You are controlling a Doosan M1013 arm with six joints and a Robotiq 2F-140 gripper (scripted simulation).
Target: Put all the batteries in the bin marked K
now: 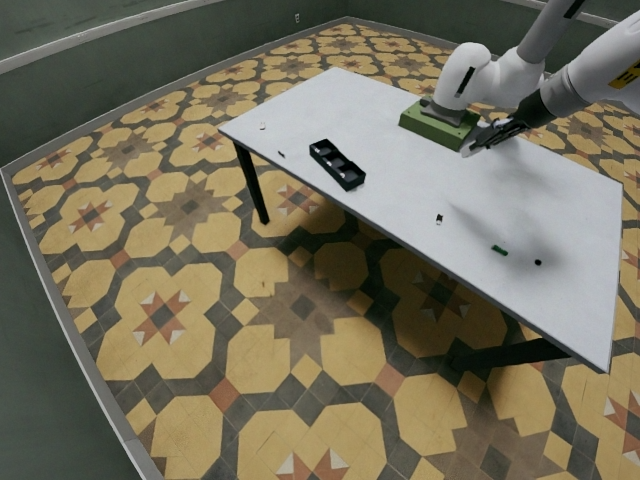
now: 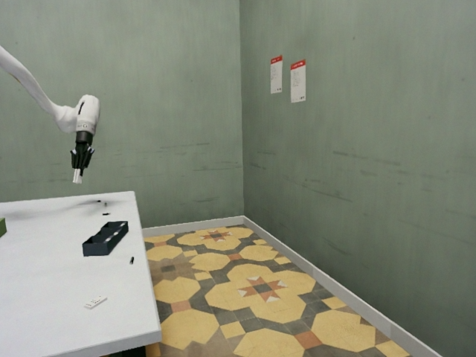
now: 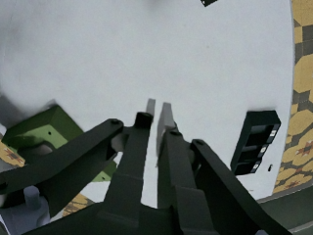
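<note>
My hand is 390 mm to the left of the black bin tray, 190 mm above it and 120 mm short of it. The rest, counted from my hand: white flat piece (830 mm to the right, 210 mm below, 100 mm ahead); then green piece (230 mm to the left, 200 mm below, 100 mm ahead).
</note>
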